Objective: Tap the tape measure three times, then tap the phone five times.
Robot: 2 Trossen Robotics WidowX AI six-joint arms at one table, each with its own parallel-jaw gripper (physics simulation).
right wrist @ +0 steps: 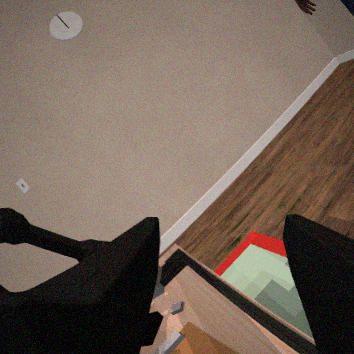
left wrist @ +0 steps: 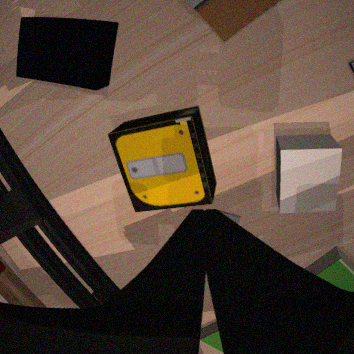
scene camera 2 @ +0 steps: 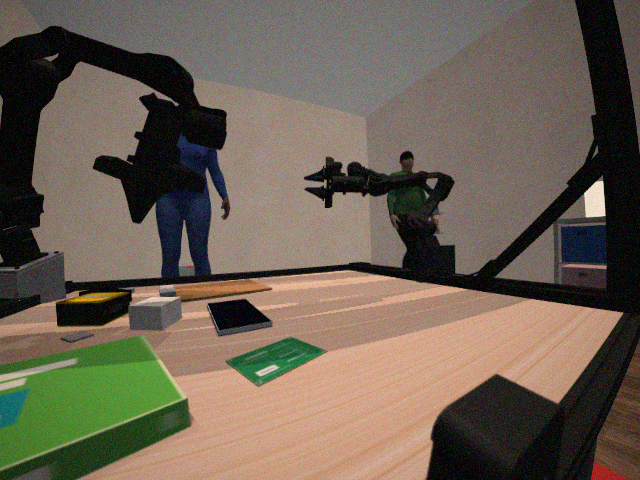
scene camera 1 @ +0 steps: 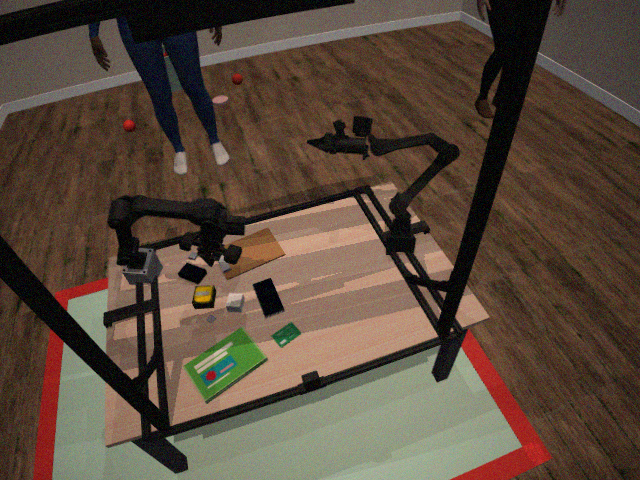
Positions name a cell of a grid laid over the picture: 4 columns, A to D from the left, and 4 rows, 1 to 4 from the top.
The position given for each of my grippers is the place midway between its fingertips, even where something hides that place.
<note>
My left gripper (scene camera 2: A2) is shut and holds nothing. Also in view: a white-grey block (scene camera 2: A3). The table carries a phone (scene camera 2: B3) and a brown board (scene camera 1: B3). I also see my right gripper (scene camera 2: B2).
The phone shows as well in scene camera 1 (scene camera 1: B3). The brown board is seen too in scene camera 2 (scene camera 2: B3). The white-grey block is seen too in the left wrist view (left wrist: D2). The right wrist view does not show the phone: it is out of frame. The right wrist view does not show the white-grey block: it is out of frame.
</note>
